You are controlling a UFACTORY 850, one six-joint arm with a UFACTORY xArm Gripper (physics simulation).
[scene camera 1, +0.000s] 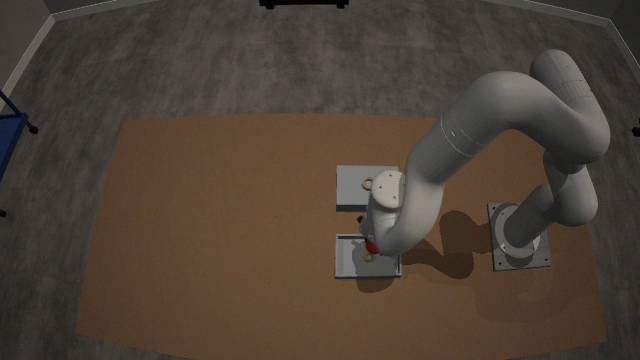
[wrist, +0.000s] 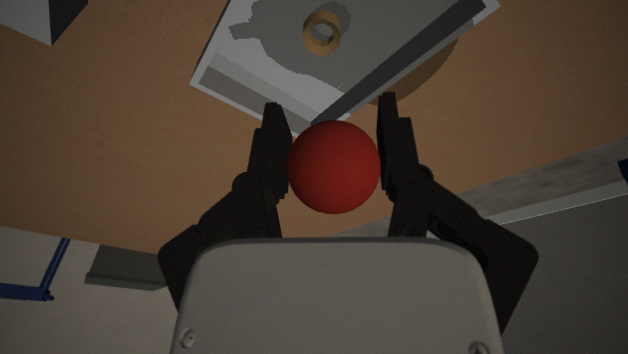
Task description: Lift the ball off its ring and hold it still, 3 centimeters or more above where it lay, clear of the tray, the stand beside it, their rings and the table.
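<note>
The red ball [scene camera 1: 372, 246] [wrist: 334, 167] is between the two black fingers of my gripper [wrist: 331, 116], which is shut on it. The ball hangs in the air, apart from its ring. That tan ring [scene camera 1: 368, 257] [wrist: 306, 34] lies bare on the floor of the grey tray [scene camera 1: 336, 265] [wrist: 225, 99]. In the scene view the arm's wrist hides most of the gripper and part of the ball. The grey stand [scene camera 1: 349, 187] [wrist: 25, 17] is beside the tray, with a second tan ring [scene camera 1: 367, 184] on top, partly behind the wrist.
The tray and the stand are on the brown table [scene camera 1: 210, 225] [wrist: 100, 150]. The arm's base plate [scene camera 1: 522, 265] is at the right. A blue cart frame [scene camera 1: 25, 119] [wrist: 54, 265] stands off the table's left side.
</note>
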